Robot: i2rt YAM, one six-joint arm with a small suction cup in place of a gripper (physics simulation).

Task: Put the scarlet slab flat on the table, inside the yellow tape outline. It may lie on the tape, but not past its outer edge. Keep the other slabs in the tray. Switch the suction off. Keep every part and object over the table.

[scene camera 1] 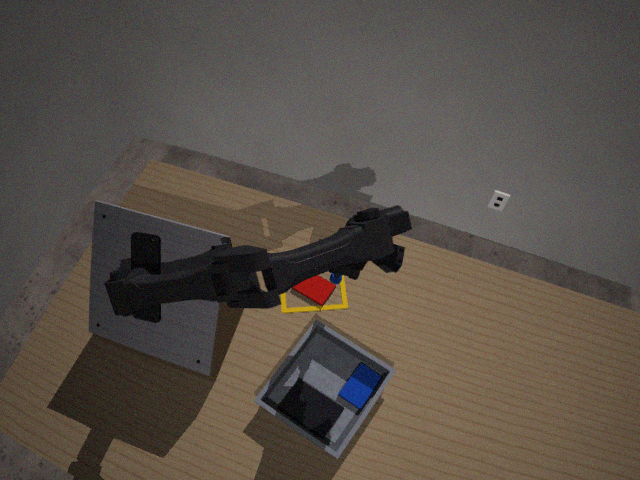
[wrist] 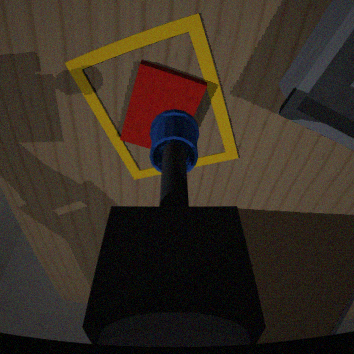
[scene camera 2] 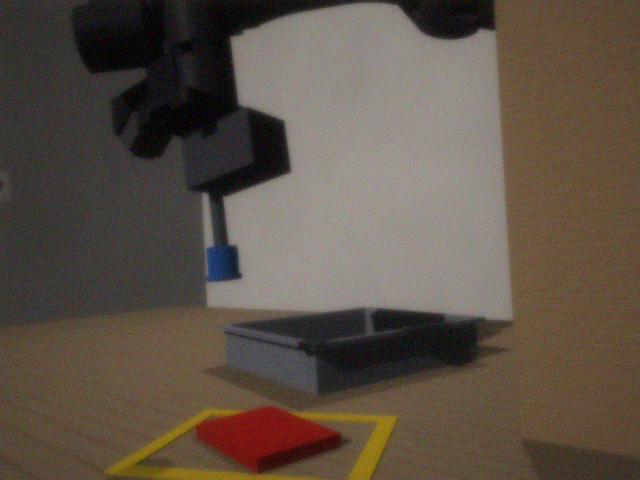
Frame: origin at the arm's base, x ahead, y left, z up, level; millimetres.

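Where they show: hand at its tool point: [scene camera 1: 335, 278] [wrist: 173, 132] [scene camera 2: 225, 279]; arm's base at its link origin: [scene camera 1: 147, 277].
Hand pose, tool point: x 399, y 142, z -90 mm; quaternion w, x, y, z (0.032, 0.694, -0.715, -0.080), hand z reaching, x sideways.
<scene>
Things, the pixels of their centre, and the offset from my tool point. "pt": a spot on its surface instead.
- scarlet slab at the middle of its body: [scene camera 2: 265, 434] [wrist: 159, 112] [scene camera 1: 313, 286] dy +24, dx -56, dz -112 mm
- blue slab at the middle of its body: [scene camera 1: 360, 386] dy -213, dx +109, dz -108 mm
- dark rectangle at a spot on its surface: [scene camera 1: 311, 407] pt dy -288, dx +7, dz -104 mm
- grey tray at the middle of its body: [scene camera 2: 346, 341] [scene camera 1: 325, 388] dy -241, dx +30, dz -92 mm
The scarlet slab [scene camera 1: 314, 289] [scene camera 2: 266, 434] [wrist: 160, 100] lies flat on the table within the yellow tape outline [scene camera 1: 299, 310] [scene camera 2: 383, 431] [wrist: 135, 46]. It is turned against the outline, with corners close to or over the tape's inner edges, and none past the outer edge. My suction cup [scene camera 1: 336, 279] [scene camera 2: 223, 266] [wrist: 174, 127] is off and bare. It hangs well above the table, apart from the slab, and covers one slab corner in the wrist view. A blue slab [scene camera 1: 360, 386] and a dark rectangle [scene camera 1: 311, 407], seemingly a black slab, lie in the grey tray [scene camera 1: 338, 450] [scene camera 2: 268, 361] [wrist: 310, 55].
The tray stands close to the outline. The arm [scene camera 1: 320, 254] reaches over the table from its grey base plate [scene camera 1: 180, 330] and hides the far part of the outline in scene camera 1. The table edge and the wall lie beyond. A tall wooden panel [scene camera 2: 568, 206] fills the right of scene camera 2.
</scene>
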